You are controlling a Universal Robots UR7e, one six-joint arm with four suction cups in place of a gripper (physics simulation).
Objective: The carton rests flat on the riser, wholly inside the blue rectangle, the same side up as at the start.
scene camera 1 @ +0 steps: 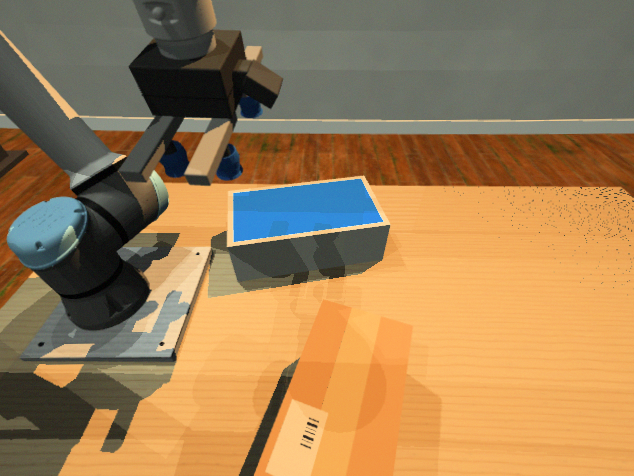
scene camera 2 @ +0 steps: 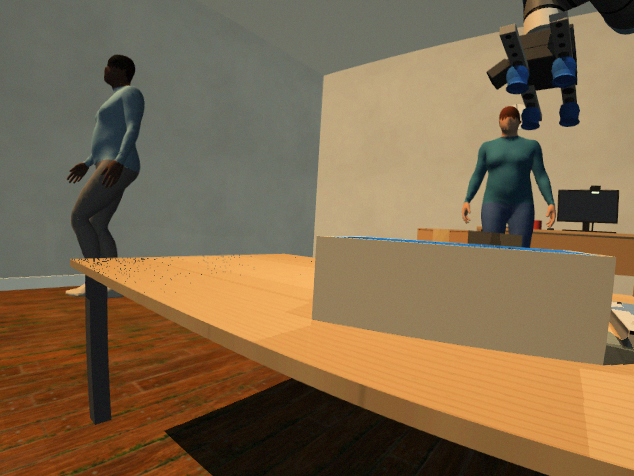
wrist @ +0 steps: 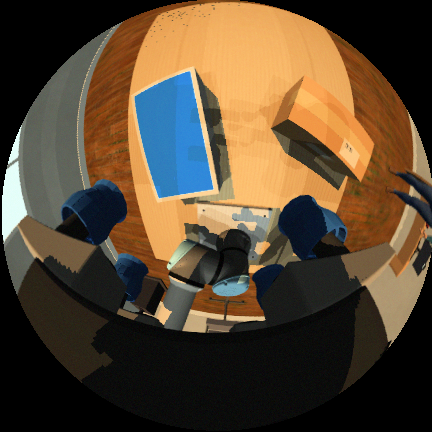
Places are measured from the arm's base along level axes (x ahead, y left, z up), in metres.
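Where they show: hand at its tool point: [scene camera 2: 545, 106] [wrist: 199, 249]; arm's base at its link origin: [scene camera 1: 112, 298] [wrist: 233, 242].
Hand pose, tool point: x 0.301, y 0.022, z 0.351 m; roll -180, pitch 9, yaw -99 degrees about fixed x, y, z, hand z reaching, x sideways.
Note:
Each offset is from my tool point to the centre of the thing. Level surfaces: height alone.
The orange-brown carton @(0.156 m ahead, 0.309 m right, 0.296 m down) [scene camera 1: 353, 379] [scene camera 2: 442, 235] [wrist: 325, 120] lies on the table with its label and lengthwise tape strip facing up. Its near end is cut off in scene camera 1, and the riser hides most of it in scene camera 2. The grey box-shaped riser @(0.125 m ahead, 0.140 m left, 0.310 m down) [scene camera 1: 312, 256] [scene camera 2: 460, 297] [wrist: 215, 145] stands apart from the carton, and the blue rectangle @(0.125 m ahead, 0.140 m left, 0.250 m down) [scene camera 1: 307, 210] [wrist: 175, 140] covers its top inside a pale border. No carton is on it. My gripper [scene camera 1: 212, 140] [scene camera 2: 545, 97] [wrist: 202, 240] is open, its blue suction cups in the air above the table, away from the carton.
The arm's base plate [scene camera 1: 189, 286] [wrist: 207, 220] is fixed to the table @(0.370 m down) [scene camera 1: 501, 333] [scene camera 2: 245, 307] [wrist: 250, 50] beside the riser. Two people [scene camera 2: 117, 128] [scene camera 2: 509, 174] stand beyond the table. A desk with a monitor [scene camera 2: 587, 206] is in the background.

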